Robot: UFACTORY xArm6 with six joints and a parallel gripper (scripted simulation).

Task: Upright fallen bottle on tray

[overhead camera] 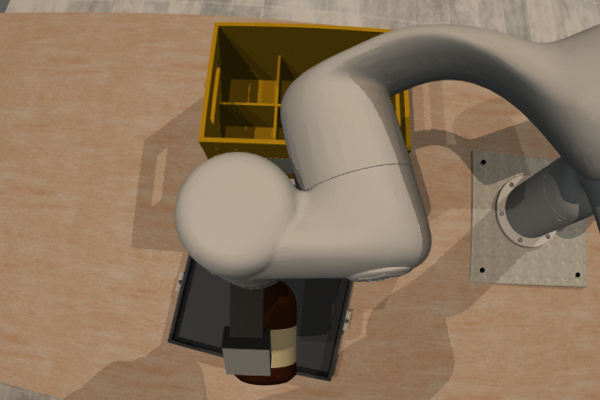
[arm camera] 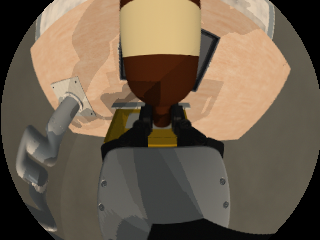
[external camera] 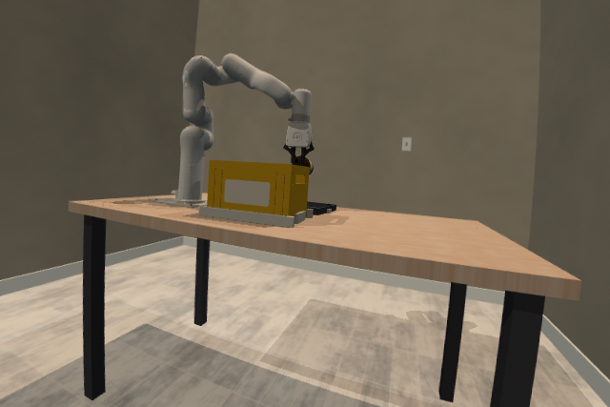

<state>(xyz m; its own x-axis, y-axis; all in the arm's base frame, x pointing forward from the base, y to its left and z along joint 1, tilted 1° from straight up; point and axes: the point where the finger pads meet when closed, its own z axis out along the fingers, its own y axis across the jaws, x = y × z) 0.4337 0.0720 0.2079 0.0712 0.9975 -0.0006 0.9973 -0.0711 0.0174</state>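
Now: hand 6 cm to the right of the brown bottle and 2 cm above it. From my hand the other things lie so: yellow crate: 7 cm behind, 24 cm to the right, 12 cm below; then dark tray: 2 cm ahead, 4 cm to the left, 19 cm below.
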